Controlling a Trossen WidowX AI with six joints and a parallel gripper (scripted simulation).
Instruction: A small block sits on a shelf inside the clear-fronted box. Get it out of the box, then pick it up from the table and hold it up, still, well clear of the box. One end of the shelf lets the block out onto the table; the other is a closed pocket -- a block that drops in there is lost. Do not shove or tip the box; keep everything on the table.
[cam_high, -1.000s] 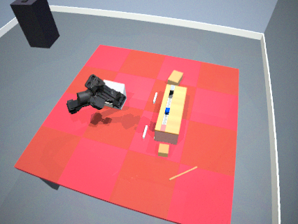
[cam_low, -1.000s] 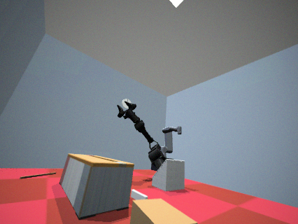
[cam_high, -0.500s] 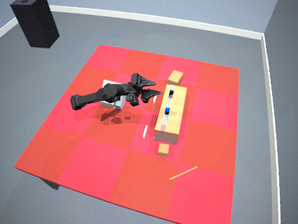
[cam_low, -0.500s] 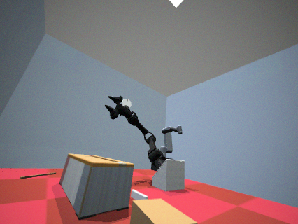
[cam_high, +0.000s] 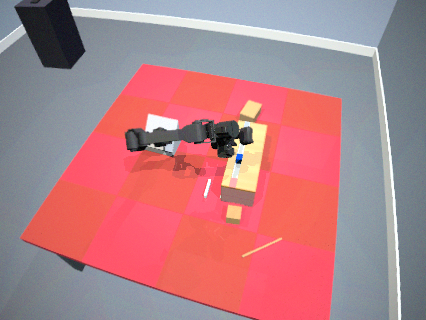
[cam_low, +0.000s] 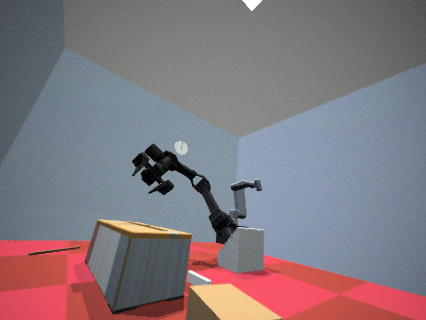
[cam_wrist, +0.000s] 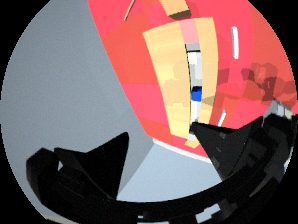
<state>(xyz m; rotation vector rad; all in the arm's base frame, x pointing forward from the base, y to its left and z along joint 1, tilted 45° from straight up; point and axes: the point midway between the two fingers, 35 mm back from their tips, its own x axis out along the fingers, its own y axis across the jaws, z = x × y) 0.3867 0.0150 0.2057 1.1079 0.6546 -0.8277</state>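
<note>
My gripper tip is now 180 mm above the small blue block, 60 mm to the right of it and 20 mm past it. From my gripper tip the other things lie so: thin stick: 310 mm to the right, 260 mm below, 130 mm ahead; box: 200 mm below, 70 mm to the left, 30 mm behind.
</note>
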